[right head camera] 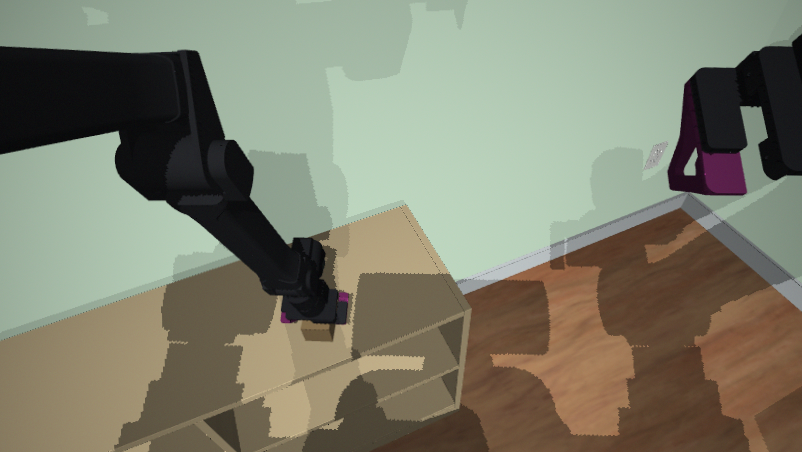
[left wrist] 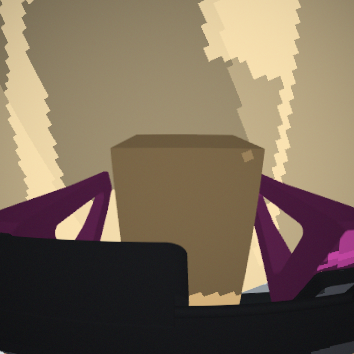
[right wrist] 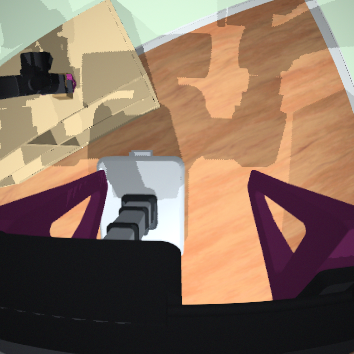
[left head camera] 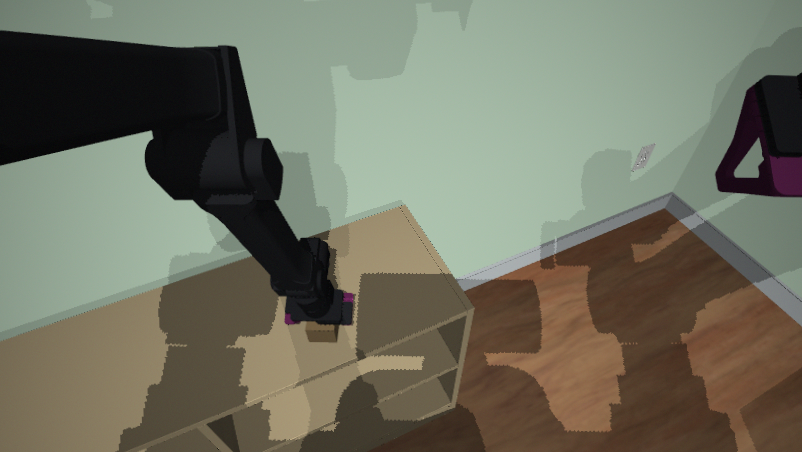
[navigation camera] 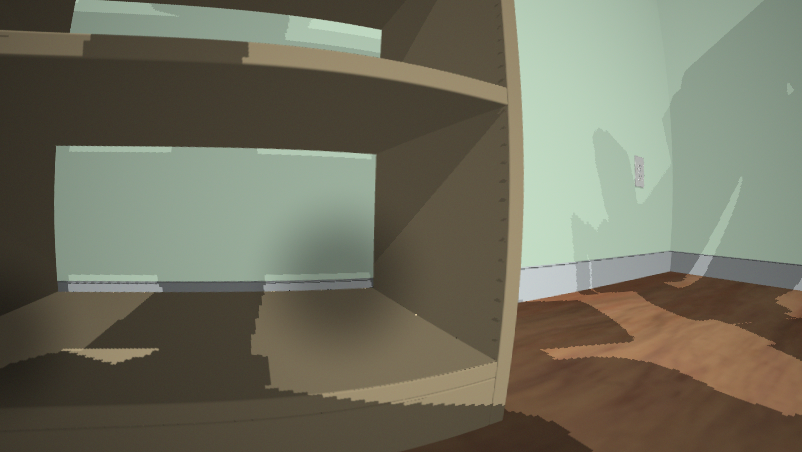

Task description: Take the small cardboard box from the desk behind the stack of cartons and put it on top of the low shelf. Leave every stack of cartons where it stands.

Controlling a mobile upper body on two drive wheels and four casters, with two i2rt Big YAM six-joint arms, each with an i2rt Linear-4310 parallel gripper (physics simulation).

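Places are measured from the left arm's base along level axes (x ahead, y left, z up), in metres.
Pixels of known places: left gripper, fingertip midpoint: (right head camera: 322, 316) (left wrist: 178, 178) (right wrist: 64, 84) (left head camera: 325, 316); right gripper, fingertip midpoint: (right head camera: 741, 180) (right wrist: 177, 177) (left head camera: 783, 183).
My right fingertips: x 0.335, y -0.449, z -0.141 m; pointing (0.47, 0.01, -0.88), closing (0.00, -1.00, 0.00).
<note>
Behind a point stands the place of what it marks.
The small cardboard box (left head camera: 321, 335) {x 0.564, y 0.002, z -0.771 m} (right head camera: 317, 332) {x 0.564, y 0.000, z -0.762 m} (left wrist: 185, 200) {x 0.632, y 0.004, z -0.750 m} is plain brown and appears to stand upright on the top of the low shelf (left head camera: 370, 247) {x 0.829, y -0.080, z -0.800 m} (right head camera: 370, 247) {x 0.829, y -0.081, z -0.799 m} (right wrist: 90, 35) {x 0.820, y -0.097, z -0.800 m} (navigation camera: 512, 224), near its front edge. My left gripper (left head camera: 320, 313) {x 0.625, y 0.007, z -0.798 m} (left wrist: 178, 178) {x 0.625, y 0.007, z -0.798 m} is open, with one finger on each side of the box and narrow gaps beside it in the left wrist view. The wrist hides part of the box in the head views. My right gripper (right wrist: 177, 177) {x 0.335, y -0.449, z -0.141 m} is open and empty, off to the right of the shelf. The desk and carton stacks do not show.
The shelf's long back edge runs along the pale green wall (left head camera: 505, 140) {x 1.168, y -0.451, z -0.720 m} (right head camera: 505, 140) {x 1.163, y -0.442, z -0.720 m}. Wood floor (left head camera: 572, 314) {x 1.018, y -0.790, z -1.410 m} (navigation camera: 673, 359) {x 0.767, y -0.650, z -1.410 m} lies right of the shelf, up to the room's corner. A white base part (right wrist: 170, 180) {x 0.184, y -0.408, z -1.150 m} shows below the right gripper.
</note>
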